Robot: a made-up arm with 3 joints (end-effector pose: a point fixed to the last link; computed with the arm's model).
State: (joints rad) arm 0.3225 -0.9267 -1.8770
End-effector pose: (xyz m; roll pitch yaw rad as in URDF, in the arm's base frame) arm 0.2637 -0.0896 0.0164 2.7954 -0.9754 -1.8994
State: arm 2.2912 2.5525 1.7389
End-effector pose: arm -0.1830 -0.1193 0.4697 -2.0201 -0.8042 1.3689
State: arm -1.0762 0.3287 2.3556
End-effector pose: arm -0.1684 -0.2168 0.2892 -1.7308 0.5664 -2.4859
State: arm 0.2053 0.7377 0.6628
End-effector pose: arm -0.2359 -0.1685 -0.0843 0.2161 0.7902 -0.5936
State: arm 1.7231 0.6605 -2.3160
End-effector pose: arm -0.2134 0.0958 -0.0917 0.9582 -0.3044 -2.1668
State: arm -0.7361 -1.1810 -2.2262
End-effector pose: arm 0.2900 -0.0835 0.1102 -1.4127 -1.3095 2.6825
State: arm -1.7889 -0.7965 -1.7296
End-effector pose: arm 0.2439 -0.0402 0.2820 -0.7564 0.1035 1.6822
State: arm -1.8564 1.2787 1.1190
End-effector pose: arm -0.3441 -0.1440 0.2033 -0.3742 -0.7137 -1.4037
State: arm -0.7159 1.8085 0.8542
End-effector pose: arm -0.3481 -0.0170 -0.0842 0.1570 0.1505 -1.7279
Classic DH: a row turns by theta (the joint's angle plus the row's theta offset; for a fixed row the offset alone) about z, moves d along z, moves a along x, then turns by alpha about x. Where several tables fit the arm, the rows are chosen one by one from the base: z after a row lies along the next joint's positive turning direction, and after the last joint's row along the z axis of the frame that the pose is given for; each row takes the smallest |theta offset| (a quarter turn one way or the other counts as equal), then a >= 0, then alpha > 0; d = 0 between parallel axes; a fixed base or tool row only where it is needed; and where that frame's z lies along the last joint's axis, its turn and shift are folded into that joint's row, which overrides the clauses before.
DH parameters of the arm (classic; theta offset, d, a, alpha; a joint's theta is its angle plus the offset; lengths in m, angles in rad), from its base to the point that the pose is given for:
base (fixed): 1.5708 0.12 0 1.5708
joint 1: 0 -0.025 0.049 1.5708
joint 2: 1.5708 0.114 0.013 1.5708
joint 3: 0 -0.331 0.034 1.5708
tool (fixed): 0 -0.039 0 0

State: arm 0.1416 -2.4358 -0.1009
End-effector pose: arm 0.1511 0.3516 0.0192 -0.1096 -0.1920 2.4518
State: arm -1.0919 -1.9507 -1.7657
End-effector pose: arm 0.2658 0.0334 -0.1029 0.4291 -0.6582 1.4799
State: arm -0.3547 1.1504 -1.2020
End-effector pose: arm -0.3020 -0.1670 0.0791 -1.2807 -1.4223 0.1039
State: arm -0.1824 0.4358 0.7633
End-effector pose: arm -0.1551 -0.2814 0.0034 -0.2121 0.6745 -0.5759
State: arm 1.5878 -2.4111 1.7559
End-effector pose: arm 0.2194 0.1356 0.3968 -0.8465 0.1063 1.4325
